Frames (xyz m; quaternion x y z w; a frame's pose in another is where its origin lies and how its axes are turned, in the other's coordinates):
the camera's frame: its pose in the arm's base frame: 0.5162 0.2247 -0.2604 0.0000 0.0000 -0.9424 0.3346
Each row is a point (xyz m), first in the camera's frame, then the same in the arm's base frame.
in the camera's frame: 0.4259 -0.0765 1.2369
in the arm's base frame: 0.1374 0.0155 0.9765
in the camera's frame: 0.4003 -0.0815 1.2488
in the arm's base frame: 0.1541 0.0355 0.9884
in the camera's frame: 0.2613 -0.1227 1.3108
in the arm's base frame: 0.2360 0.1552 1.0504
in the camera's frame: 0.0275 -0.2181 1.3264
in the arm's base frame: 0.3573 0.3766 1.0660
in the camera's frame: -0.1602 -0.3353 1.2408
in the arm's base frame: 0.4291 0.5860 0.9804
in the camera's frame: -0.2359 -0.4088 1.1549
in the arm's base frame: 0.4415 0.6907 0.8945
